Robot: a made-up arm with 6 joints.
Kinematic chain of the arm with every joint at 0, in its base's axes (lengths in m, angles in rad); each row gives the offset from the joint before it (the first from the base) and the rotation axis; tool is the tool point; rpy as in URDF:
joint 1: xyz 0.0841 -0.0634 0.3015 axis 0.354 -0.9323 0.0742
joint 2: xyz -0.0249 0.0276 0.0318 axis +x
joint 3: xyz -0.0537 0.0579 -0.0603 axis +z
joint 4: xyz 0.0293 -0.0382 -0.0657 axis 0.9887 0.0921 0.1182
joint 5: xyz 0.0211 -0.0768 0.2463 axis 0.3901 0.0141 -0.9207
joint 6: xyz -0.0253 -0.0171 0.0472 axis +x
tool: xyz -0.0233 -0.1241 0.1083 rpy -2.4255 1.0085 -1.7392
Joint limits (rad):
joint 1: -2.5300..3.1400
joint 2: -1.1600..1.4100
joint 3: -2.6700..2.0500
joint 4: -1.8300..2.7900
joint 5: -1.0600..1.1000
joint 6: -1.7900..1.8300
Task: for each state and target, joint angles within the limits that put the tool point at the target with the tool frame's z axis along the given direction. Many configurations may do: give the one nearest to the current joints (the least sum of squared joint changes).
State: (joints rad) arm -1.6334 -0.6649 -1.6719 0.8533 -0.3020 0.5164
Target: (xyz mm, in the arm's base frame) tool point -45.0 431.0 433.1 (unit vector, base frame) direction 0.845 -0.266 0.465
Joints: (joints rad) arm -2.2112 -0.0220 -2.4455 0.8325 0.3365 0.7300
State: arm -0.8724 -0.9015 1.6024 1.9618 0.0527 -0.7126
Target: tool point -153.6 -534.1 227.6 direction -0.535 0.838 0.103
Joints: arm -1.5195 -0.9625 1.5431 2.1989 0.3493 -0.3717
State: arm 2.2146 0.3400 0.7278 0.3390 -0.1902 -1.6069
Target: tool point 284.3 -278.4 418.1 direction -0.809 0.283 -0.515
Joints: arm 3.0229 0.9361 0.1766 0.6860 -1.0600 -0.9349
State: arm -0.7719 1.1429 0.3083 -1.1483 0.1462 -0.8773
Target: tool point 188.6 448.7 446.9 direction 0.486 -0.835 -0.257
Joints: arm -0.9117 0.8937 0.1980 -1.6906 0.2349 -1.3420
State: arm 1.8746 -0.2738 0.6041 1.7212 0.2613 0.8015
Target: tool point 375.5 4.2 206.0 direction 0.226 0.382 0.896
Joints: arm 1.2377 0.2170 0.6621 1.7234 0.7881 1.1100
